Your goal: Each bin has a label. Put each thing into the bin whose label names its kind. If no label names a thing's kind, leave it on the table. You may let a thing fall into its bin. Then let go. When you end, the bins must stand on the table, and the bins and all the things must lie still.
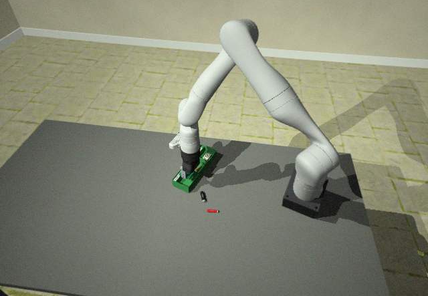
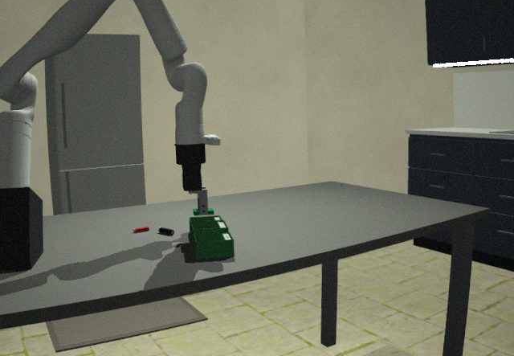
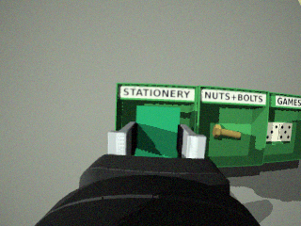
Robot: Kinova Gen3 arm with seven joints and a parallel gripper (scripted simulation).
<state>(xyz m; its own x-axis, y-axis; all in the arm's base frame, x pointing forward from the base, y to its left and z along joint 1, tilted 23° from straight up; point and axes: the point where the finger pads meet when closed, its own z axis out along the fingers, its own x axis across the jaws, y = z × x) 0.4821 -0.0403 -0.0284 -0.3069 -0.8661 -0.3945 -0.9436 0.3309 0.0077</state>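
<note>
My gripper is now 8 cm to the left of the green three-compartment bin, 5 cm above it and 2 cm past it. Round my hand: green block (1 cm below); then black battery (8 cm behind, 7 cm below, 6 cm to the left); then brass bolt (8 cm to the right, 6 cm below, 3 cm behind).
</note>
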